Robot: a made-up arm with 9 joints. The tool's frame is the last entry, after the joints.
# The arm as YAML. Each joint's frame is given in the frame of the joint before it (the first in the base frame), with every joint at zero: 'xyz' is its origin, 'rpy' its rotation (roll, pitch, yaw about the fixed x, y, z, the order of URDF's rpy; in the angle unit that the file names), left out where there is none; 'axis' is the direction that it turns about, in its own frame. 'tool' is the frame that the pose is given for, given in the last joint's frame.
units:
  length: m
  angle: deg
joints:
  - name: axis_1
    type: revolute
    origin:
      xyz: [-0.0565, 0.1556, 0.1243]
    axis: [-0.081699, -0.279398, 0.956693]
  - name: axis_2
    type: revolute
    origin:
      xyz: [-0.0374, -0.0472, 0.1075]
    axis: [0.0, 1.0, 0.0]
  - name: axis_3
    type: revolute
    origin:
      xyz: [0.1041, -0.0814, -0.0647]
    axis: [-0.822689, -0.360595, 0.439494]
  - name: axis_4
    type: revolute
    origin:
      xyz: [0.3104, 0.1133, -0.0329]
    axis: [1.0, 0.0, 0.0]
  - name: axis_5
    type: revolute
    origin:
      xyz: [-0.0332, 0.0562, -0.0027]
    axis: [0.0, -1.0, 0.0]
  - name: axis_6
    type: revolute
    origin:
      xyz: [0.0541, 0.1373, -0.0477]
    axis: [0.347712, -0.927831, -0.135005]
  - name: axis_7
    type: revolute
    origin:
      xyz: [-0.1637, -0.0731, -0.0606]
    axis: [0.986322, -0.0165, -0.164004]
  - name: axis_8
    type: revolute
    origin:
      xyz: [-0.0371, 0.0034, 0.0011]
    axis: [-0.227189, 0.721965, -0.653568]
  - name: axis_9
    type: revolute
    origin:
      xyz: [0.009, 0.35, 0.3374]
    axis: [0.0, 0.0, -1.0]
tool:
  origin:
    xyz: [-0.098, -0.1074, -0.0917]
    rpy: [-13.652, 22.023, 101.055]
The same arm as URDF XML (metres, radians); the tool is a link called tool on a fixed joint. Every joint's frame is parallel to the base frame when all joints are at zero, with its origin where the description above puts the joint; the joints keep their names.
<robot name="arm">
<joint name="tool_fixed" type="fixed"><parent link="link9"/><child link="tool"/><origin xyz="-0.098 -0.1074 -0.0917" rpy="-0.2383 0.3844 1.7637"/></joint>
<joint name="axis_9" type="continuous"><parent link="link8"/><child link="link9"/><origin xyz="0.009 0.35 0.3374"/><axis xyz="0 0 -1"/></joint>
<joint name="axis_8" type="continuous"><parent link="link7"/><child link="link8"/><origin xyz="-0.0371 0.0034 0.0011"/><axis xyz="-0.227189 0.721965 -0.653568"/></joint>
<joint name="axis_7" type="continuous"><parent link="link6"/><child link="link7"/><origin xyz="-0.1637 -0.0731 -0.0606"/><axis xyz="0.986322 -0.0165 -0.164004"/></joint>
<joint name="axis_6" type="continuous"><parent link="link5"/><child link="link6"/><origin xyz="0.0541 0.1373 -0.0477"/><axis xyz="0.347712 -0.927831 -0.135005"/></joint>
<joint name="axis_5" type="continuous"><parent link="link4"/><child link="link5"/><origin xyz="-0.0332 0.0562 -0.0027"/><axis xyz="0 -1 0"/></joint>
<joint name="axis_4" type="continuous"><parent link="link3"/><child link="link4"/><origin xyz="0.3104 0.1133 -0.0329"/><axis xyz="1 0 0"/></joint>
<joint name="axis_3" type="continuous"><parent link="link2"/><child link="link3"/><origin xyz="0.1041 -0.0814 -0.0647"/><axis xyz="-0.822689 -0.360595 0.439494"/></joint>
<joint name="axis_2" type="continuous"><parent link="link1"/><child link="link2"/><origin xyz="-0.0374 -0.0472 0.1075"/><axis xyz="0 1 0"/></joint>
<joint name="axis_1" type="continuous"><parent link="base"/><child link="link1"/><origin xyz="-0.0565 0.1556 0.1243"/><axis xyz="-0.081699 -0.279398 0.956693"/></joint>
<link name="base"/>
<link name="link1"/>
<link name="link2"/>
<link name="link3"/>
<link name="link4"/>
<link name="link5"/>
<link name="link6"/>
<link name="link7"/>
<link name="link8"/>
<link name="link9"/>
<link name="tool"/>
</robot>

